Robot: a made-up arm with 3 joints. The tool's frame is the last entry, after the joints.
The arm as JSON. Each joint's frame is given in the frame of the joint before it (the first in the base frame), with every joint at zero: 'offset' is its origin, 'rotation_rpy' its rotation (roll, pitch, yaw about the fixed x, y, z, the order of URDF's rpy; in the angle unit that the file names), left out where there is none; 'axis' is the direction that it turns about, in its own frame. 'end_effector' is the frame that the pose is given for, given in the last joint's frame.
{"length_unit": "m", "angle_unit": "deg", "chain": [
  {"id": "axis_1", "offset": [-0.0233, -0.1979, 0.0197], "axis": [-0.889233, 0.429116, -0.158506]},
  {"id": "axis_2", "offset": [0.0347, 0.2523, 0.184], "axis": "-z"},
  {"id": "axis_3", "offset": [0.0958, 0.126, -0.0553], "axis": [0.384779, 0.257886, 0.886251]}
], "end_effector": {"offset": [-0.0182, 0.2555, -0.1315], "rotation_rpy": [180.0, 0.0, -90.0]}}
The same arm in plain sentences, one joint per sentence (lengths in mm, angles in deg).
The arm has three revolute joints in a row. What follows holds with every joint at zero, and every direction is one of the base frame's.
Joint 1 sits 23.3 mm along -x and 197.9 mm along -y and 19.7 mm along +z from the base frame's origin and rotates about the direction (-0.889233, 0.429116, -0.158506).
Joint 2 sits 34.7 mm along +x and 252.3 mm along +y and 184.0 mm along +z from joint 1 and rotates about -z.
Joint 3 sits 95.8 mm along +x and 126.0 mm along +y and 55.3 mm along -z from joint 2 and rotates about the direction (0.384779, 0.257886, 0.886251).
The tool frame, which is the frame that the pose is given for, sits 18.2 mm along -x and 255.5 mm along +y and 131.5 mm along -z from joint 3; its axes are the base frame's turned by roll 180.00, pitch 0.00 and yaw -90.00 deg (as in URDF: about the fixed x, then y, then z).

